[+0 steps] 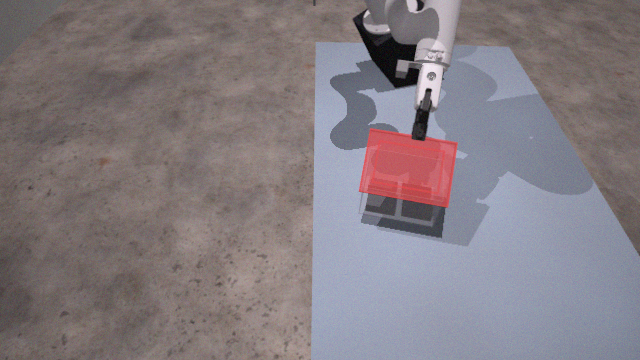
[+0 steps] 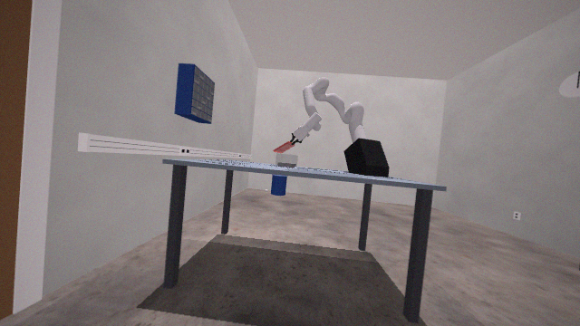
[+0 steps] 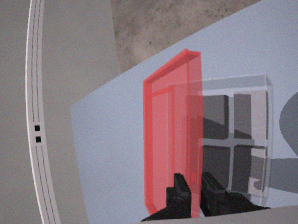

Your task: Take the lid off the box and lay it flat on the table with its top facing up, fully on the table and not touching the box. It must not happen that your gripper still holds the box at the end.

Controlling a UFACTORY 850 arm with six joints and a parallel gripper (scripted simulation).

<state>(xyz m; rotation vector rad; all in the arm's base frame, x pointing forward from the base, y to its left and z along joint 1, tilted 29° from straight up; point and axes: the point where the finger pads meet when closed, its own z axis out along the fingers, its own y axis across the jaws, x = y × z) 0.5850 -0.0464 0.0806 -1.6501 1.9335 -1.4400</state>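
My hand is 60 mm short of the red translucent lid, 50 mm above it and 40 mm to the left of it. From my hand the other things lie so: grey box: 170 mm below, 30 mm ahead, 20 mm to the right.
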